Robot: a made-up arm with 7 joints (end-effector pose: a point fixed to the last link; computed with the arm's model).
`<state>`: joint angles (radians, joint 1 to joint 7).
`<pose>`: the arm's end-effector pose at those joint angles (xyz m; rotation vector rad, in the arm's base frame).
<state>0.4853 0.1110 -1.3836 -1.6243 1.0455 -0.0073 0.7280</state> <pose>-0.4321 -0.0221 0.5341 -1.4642 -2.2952 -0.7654</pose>
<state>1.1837 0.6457 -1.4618 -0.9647 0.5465 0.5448 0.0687</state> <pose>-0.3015 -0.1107 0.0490 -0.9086 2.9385 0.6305</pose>
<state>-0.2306 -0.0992 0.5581 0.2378 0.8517 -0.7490 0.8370</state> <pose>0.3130 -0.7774 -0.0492 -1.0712 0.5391 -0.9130</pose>
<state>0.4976 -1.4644 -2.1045 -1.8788 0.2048 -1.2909 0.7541</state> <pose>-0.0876 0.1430 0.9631 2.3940 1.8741 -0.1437</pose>
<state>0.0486 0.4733 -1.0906 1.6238 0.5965 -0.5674 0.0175</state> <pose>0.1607 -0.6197 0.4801 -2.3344 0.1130 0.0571</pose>
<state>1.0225 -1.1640 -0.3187 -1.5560 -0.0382 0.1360 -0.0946</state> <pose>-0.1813 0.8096 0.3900 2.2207 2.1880 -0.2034</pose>
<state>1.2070 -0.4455 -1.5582 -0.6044 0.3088 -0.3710 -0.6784</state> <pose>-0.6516 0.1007 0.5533 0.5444 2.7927 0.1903</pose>
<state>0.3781 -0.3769 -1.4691 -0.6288 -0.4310 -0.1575 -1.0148</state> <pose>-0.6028 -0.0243 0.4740 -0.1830 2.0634 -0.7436</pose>
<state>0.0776 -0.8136 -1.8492 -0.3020 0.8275 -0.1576 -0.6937</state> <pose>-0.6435 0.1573 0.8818 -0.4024 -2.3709 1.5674</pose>
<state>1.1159 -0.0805 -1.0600 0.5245 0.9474 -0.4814 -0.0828</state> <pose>-0.5192 0.1163 -0.0733 -0.0154 1.7367 0.2123</pose>
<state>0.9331 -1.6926 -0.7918 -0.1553 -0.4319 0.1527 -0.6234</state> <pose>-0.3571 0.8297 0.7187 0.0951 2.9231 -1.0873</pose>
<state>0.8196 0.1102 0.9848 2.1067 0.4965 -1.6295 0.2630</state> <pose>0.3505 0.1007 -0.0666 -1.9555 0.4446 -1.2515</pose>
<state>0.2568 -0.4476 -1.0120 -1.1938 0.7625 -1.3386 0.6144</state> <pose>-0.5274 0.2123 0.2951 0.7020 1.5058 -0.2128</pose>
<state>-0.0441 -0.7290 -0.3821 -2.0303 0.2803 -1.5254 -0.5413</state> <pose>-0.1689 0.0647 0.1260 1.6248 -0.3274 -0.7444</pose>
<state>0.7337 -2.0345 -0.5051 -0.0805 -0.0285 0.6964 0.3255</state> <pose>-0.2025 0.9673 0.5396 -0.7280 -1.9178 0.3776</pose>
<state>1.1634 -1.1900 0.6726 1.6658 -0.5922 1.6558 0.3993</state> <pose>-0.3397 0.5262 0.0757 0.6150 -0.1802 1.9677</pose>
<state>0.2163 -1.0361 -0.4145 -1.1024 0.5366 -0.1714 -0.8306</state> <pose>-0.2736 0.3999 -0.0837 2.0692 1.0904 -1.7757</pose>
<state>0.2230 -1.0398 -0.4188 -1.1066 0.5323 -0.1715 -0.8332</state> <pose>-0.2733 0.4078 -0.0784 2.0767 1.0985 -1.7791</pose>
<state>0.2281 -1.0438 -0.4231 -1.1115 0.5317 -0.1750 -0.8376</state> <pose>-0.2725 0.4145 -0.0732 2.0885 1.0983 -1.7833</pose>
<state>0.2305 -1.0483 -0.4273 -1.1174 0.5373 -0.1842 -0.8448</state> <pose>-0.2707 0.4193 -0.0687 2.1071 1.0837 -1.7888</pose>
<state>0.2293 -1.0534 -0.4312 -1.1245 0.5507 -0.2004 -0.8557</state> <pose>-0.2677 0.4216 -0.0650 2.1340 1.0504 -1.7961</pose>
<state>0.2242 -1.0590 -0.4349 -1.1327 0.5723 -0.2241 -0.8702</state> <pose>-0.2636 0.4210 -0.0623 2.1689 0.9973 -1.8049</pose>
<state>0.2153 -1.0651 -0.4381 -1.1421 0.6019 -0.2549 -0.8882</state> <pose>-0.2584 0.4176 -0.0607 2.2110 0.9238 -1.8147</pose>
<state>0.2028 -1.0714 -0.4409 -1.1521 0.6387 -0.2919 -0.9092</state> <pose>-0.2524 0.4112 -0.0599 2.2579 0.8317 -1.8248</pose>
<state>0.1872 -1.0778 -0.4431 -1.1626 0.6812 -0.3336 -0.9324</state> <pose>-0.2459 0.4021 -0.0600 2.3074 0.7239 -1.8340</pose>
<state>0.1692 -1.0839 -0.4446 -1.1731 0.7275 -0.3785 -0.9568</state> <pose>-0.2393 0.3906 -0.0608 2.3562 0.6044 -1.8407</pose>
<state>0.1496 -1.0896 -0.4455 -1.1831 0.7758 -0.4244 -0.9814</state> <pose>-0.2330 0.3774 -0.0620 2.4021 0.4788 -1.8446</pose>
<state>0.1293 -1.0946 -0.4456 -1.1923 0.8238 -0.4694 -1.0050</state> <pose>-0.2271 0.3631 -0.0636 2.4429 0.3527 -1.8445</pose>
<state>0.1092 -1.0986 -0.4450 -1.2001 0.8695 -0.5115 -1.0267</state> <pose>-0.2221 0.3482 -0.0655 2.4770 0.2325 -1.8409</pose>
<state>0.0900 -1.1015 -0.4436 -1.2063 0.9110 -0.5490 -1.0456</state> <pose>-0.2180 0.3334 -0.0676 2.5036 0.1234 -1.8340</pose>
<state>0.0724 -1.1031 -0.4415 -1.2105 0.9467 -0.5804 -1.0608</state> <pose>-0.2148 0.3192 -0.0702 2.5223 0.0307 -1.8246</pose>
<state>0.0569 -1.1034 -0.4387 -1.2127 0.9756 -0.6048 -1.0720</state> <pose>-0.2126 0.3060 -0.0730 2.5337 -0.0426 -1.8139</pose>
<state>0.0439 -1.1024 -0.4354 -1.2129 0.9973 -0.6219 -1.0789</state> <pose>-0.2113 0.2942 -0.0762 2.5386 -0.0950 -1.8028</pose>
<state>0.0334 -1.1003 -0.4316 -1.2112 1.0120 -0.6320 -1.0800</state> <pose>-0.2107 0.2840 -0.0796 2.5370 -0.1255 -1.7911</pose>
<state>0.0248 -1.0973 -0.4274 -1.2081 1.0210 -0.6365 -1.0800</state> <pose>-0.2106 0.2746 -0.0834 2.5320 -0.1421 -1.7813</pose>
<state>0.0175 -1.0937 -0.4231 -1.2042 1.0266 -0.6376 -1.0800</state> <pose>-0.2110 0.2660 -0.0873 2.5254 -0.1508 -1.7734</pose>
